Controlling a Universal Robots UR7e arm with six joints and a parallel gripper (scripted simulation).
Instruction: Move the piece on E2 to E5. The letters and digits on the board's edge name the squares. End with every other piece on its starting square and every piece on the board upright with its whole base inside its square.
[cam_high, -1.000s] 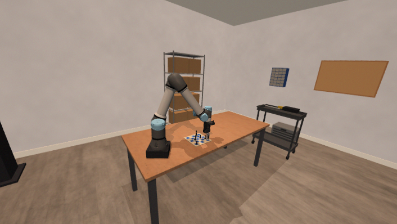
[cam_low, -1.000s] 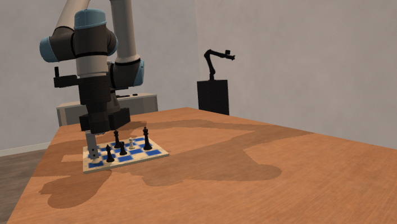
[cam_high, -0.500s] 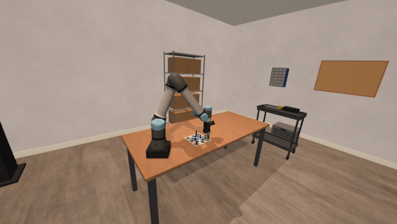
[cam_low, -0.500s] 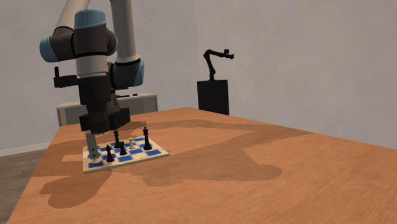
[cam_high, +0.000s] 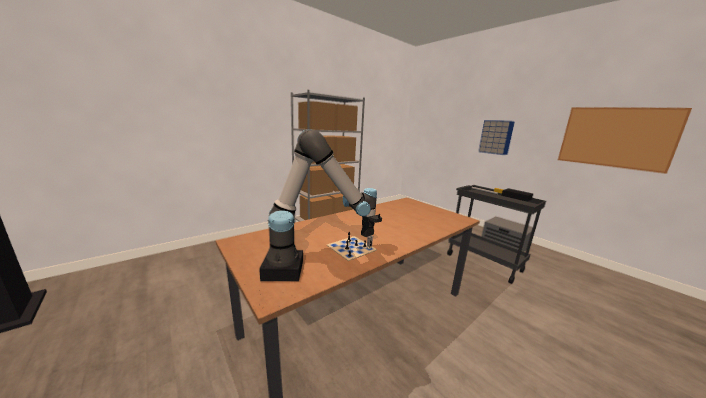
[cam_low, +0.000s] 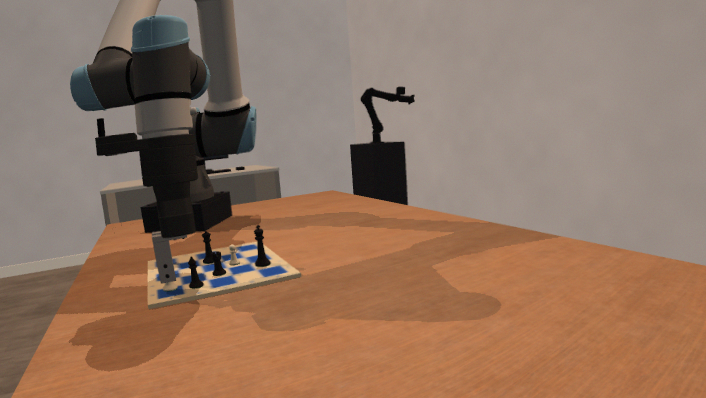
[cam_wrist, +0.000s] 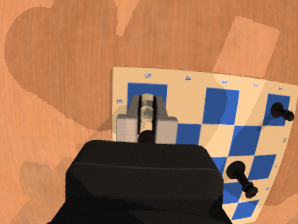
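Now: the white pawn 1 cm below my hand. Also, from my hand: blue-and-cream chessboard 7 cm behind, 8 cm to the left, 4 cm below; then tall black chess piece 3 cm behind, 15 cm to the left.
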